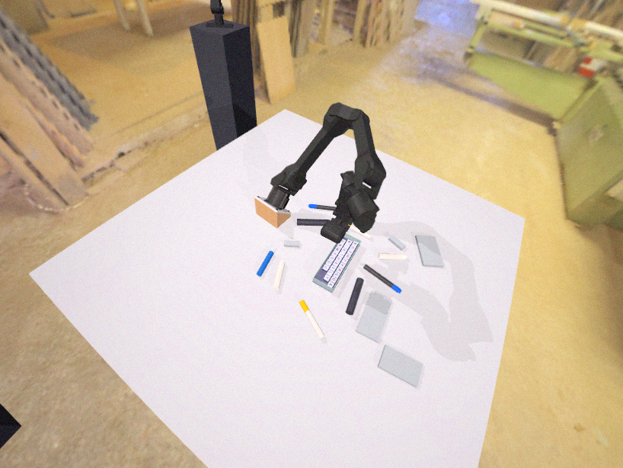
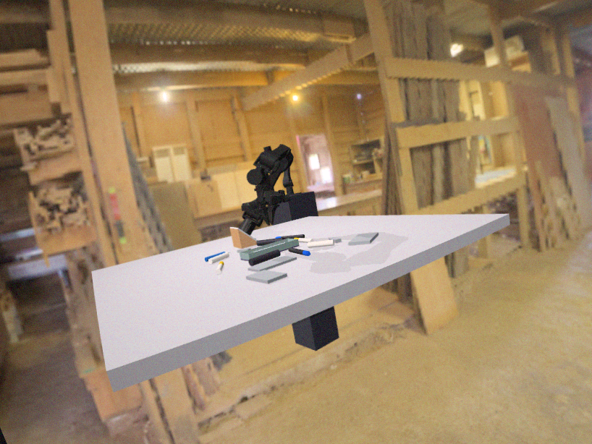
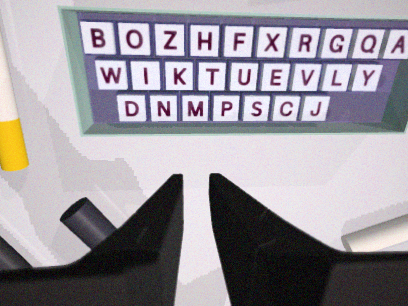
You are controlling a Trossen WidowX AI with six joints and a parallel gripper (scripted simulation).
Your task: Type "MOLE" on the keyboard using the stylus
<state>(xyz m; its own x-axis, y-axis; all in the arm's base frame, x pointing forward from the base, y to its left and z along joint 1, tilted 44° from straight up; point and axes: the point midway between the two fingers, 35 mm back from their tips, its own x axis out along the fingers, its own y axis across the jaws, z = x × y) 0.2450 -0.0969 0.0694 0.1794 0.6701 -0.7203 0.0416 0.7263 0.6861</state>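
The blue stylus lies 180 mm behind my gripper tip, 140 mm to the right of it and 90 mm below it. From my gripper tip the other things lie so: E key (30 mm ahead, 60 mm to the right, 80 mm below); L key (30 mm ahead, 100 mm to the right, 80 mm below).
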